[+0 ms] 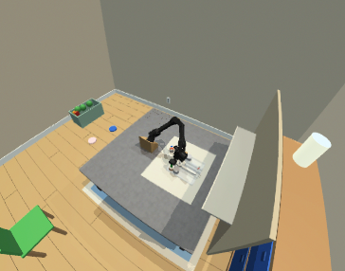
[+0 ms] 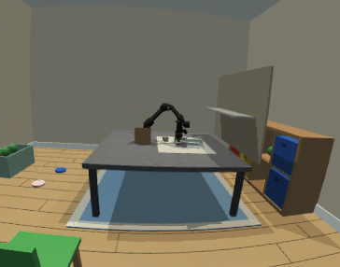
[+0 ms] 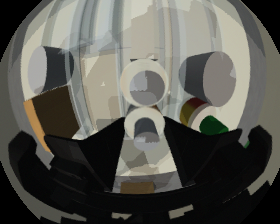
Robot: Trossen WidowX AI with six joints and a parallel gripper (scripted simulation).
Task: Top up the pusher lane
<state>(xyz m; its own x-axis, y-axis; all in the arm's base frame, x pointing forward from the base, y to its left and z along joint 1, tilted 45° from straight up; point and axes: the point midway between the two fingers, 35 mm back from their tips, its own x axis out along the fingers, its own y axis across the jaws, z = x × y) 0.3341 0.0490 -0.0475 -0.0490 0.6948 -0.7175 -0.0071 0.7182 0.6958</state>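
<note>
The brown box lies 130 mm to the left of my gripper tip, 10 mm ahead of it and 10 mm above it. The rest, counted from my gripper tip: lane 140 mm ahead, 30 mm to the left, 10 mm below.
</note>
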